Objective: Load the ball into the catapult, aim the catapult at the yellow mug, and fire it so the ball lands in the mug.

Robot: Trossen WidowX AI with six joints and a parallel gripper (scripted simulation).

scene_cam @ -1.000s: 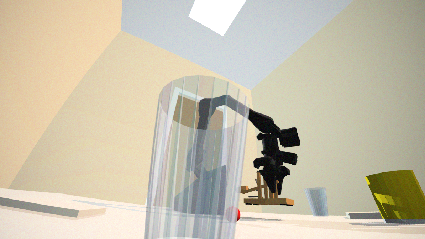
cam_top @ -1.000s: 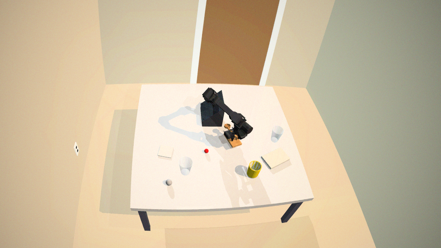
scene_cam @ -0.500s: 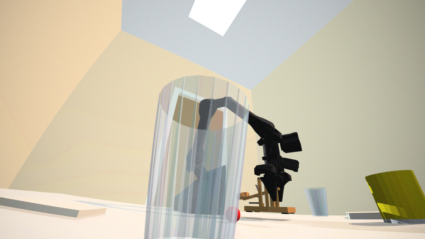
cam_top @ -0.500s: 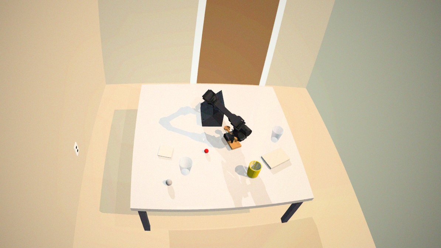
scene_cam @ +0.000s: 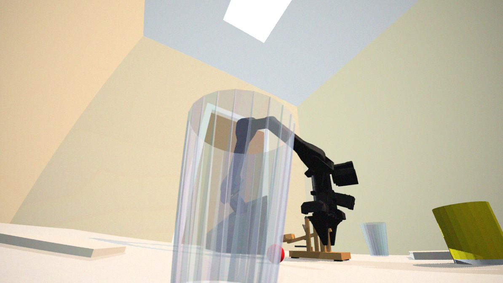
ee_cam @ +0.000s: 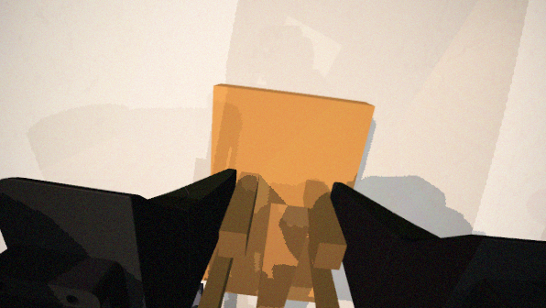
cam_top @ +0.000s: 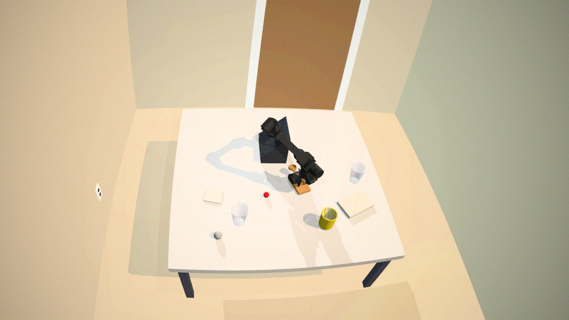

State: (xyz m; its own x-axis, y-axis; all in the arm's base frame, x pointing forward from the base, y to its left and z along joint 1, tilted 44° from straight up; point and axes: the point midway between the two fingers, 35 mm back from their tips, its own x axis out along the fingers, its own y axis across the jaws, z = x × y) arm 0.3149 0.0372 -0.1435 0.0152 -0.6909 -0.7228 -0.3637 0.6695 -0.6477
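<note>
Now: gripper tip 21 cm to the left of the red ball, 6 cm short of it and 2 cm above it. Round my gripper tip: board 31 cm to the left, 13 cm ahead, 3 cm below; wooden catapult 6 cm behind, 2 cm to the right, 2 cm above; yellow mug 26 cm ahead, 10 cm to the left, 1 cm below.
</note>
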